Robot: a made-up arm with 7 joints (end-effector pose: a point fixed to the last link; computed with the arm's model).
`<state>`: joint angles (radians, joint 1 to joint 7).
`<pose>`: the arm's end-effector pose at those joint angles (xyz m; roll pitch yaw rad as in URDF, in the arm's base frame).
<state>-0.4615 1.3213 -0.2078 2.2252 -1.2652 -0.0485 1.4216</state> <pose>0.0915 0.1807 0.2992 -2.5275 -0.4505 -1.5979</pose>
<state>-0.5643 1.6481 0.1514 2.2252 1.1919 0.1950 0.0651</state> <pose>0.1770 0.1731 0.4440 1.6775 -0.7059 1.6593</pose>
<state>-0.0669 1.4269 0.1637 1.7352 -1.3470 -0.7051 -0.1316</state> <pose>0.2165 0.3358 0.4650 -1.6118 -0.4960 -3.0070</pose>
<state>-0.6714 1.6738 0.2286 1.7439 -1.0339 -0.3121 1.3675</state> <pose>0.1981 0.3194 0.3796 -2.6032 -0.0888 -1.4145</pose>
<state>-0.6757 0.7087 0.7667 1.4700 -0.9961 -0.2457 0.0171</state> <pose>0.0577 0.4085 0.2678 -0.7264 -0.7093 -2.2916</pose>
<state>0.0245 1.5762 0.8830 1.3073 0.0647 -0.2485 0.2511</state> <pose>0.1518 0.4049 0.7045 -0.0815 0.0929 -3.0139</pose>
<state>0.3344 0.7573 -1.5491 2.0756 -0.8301 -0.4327 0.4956</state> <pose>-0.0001 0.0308 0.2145 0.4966 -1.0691 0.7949</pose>
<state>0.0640 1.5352 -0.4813 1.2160 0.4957 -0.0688 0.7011</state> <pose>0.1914 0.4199 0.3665 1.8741 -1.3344 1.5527</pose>
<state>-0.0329 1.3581 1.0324 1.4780 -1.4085 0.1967 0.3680</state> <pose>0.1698 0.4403 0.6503 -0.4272 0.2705 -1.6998</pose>
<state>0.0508 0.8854 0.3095 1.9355 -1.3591 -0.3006 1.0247</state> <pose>0.2293 0.2677 0.4120 -1.3884 -0.5374 -2.0571</pose>
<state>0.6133 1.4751 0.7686 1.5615 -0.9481 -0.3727 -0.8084</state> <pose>0.0743 0.3790 0.7285 -1.8172 1.2662 2.2597</pose>
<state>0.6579 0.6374 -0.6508 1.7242 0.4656 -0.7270 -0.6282</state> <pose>0.2918 0.0937 0.3590 0.8826 0.8261 2.2435</pose>
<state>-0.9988 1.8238 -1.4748 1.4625 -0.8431 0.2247 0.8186</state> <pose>-0.2315 0.4393 0.4562 2.5291 0.5046 -1.3898</pose>
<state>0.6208 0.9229 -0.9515 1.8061 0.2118 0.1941 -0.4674</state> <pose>0.2443 0.0938 0.3229 0.5760 -0.3901 2.6104</pose>
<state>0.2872 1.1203 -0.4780 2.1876 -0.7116 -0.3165 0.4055</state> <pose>0.1770 0.1384 0.3671 -0.7721 -0.7991 2.6730</pose>
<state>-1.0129 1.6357 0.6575 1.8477 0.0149 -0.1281 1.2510</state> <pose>0.2149 0.2546 0.4065 3.0273 -0.9820 -0.5446</pose>
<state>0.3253 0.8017 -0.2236 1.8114 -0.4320 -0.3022 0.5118</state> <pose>0.2601 0.1695 0.3654 -0.1035 -0.7110 2.5264</pose>
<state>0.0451 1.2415 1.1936 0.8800 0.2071 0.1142 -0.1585</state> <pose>0.0711 0.5595 0.5827 1.1481 0.1458 -2.2395</pose>
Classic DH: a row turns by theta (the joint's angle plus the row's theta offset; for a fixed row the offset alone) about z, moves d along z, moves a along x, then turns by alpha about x. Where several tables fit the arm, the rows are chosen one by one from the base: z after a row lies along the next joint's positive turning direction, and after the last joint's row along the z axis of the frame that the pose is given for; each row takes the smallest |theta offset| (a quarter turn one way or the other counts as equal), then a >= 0, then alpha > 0; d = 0 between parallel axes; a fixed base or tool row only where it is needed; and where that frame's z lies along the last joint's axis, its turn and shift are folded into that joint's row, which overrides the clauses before.
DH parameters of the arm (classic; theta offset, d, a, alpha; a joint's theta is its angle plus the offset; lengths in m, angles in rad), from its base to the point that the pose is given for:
base (fixed): 0 0.509 -0.019 1.5708
joint 1: -1.5708 -0.079 0.018 -1.5708
joint 2: 1.5708 -0.028 0.026 -1.5708
joint 3: -1.5708 -0.273 0.019 1.5708
joint 4: 0 0.033 -0.015 -1.5708
joint 5: 0 -0.291 -0.008 -1.5708
joint 6: -1.5708 -0.013 0.029 1.5708
joint 7: 0.5952 -0.0424 -0.0008 -1.7111
tool (fixed): 0.1646 0.0042 0 0

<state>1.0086 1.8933 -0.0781 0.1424 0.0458 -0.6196 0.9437</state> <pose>-0.1122 0.5766 0.5918 0.3635 -0.6033 -2.5648</pose>
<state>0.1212 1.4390 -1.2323 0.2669 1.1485 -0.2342 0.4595</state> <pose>-0.0090 0.5845 0.3572 -0.2081 -1.3788 -1.8124</pose>
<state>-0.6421 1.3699 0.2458 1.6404 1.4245 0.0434 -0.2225</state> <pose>0.1947 0.3480 0.3813 1.6550 -0.5430 2.7007</pose>
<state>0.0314 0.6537 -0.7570 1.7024 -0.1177 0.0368 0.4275</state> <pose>0.1342 0.0510 0.1986 1.3725 -0.8579 1.3843</pose>
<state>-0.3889 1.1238 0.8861 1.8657 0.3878 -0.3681 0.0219</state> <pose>0.1609 0.3387 0.5251 0.2319 0.1301 2.7213</pose>
